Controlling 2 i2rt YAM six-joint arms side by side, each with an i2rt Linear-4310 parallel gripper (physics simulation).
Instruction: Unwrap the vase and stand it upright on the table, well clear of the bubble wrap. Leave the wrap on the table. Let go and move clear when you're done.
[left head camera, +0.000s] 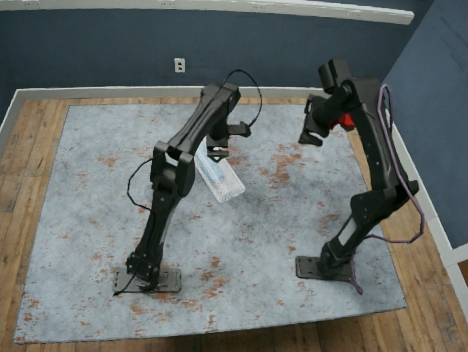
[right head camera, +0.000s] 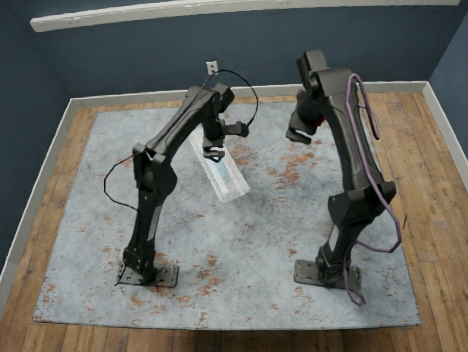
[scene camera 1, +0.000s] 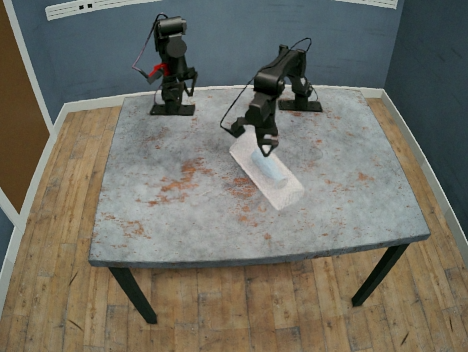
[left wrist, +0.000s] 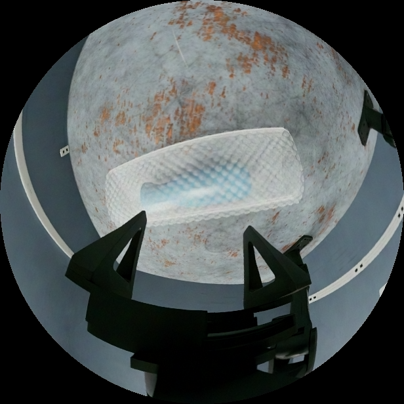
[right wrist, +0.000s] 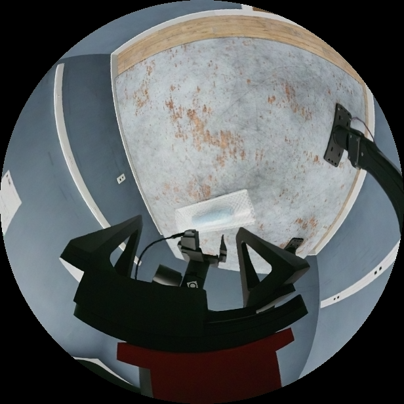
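Note:
A pale blue vase lies on its side inside translucent bubble wrap, which lies flat and long on the table. My left gripper is open and hangs above the package, hiding part of it in both head views. My right gripper is open and empty, raised to the right of the package in the head views.
The left arm's base plate and the right arm's base plate are fixed near one long edge of the table. A blue wall stands behind the opposite edge in the head views. Cables loop beside both arms.

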